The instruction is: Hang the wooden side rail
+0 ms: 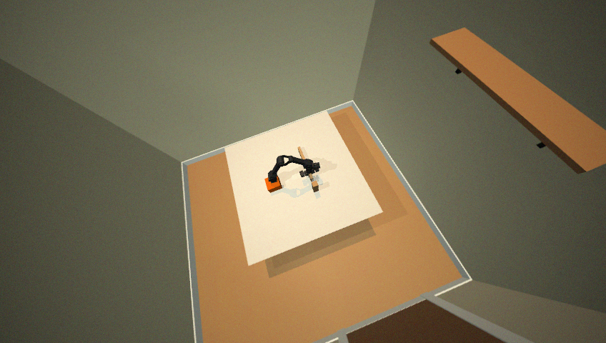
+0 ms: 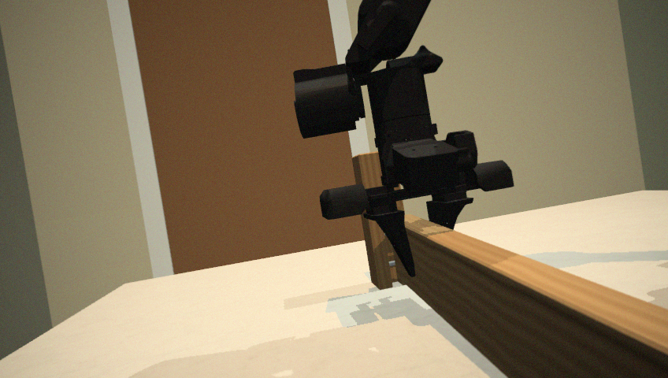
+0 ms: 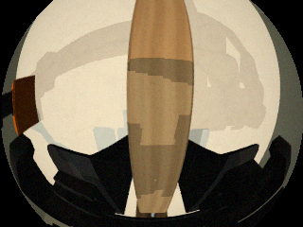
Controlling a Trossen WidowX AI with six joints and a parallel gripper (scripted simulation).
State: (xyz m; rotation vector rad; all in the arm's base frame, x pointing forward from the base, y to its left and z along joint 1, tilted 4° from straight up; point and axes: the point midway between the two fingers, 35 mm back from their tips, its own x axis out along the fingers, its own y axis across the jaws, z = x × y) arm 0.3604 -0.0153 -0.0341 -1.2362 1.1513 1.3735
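Now: gripper tip 15 cm to the left of the wooden headboard post, 4 cm below it and 2 cm short of it.
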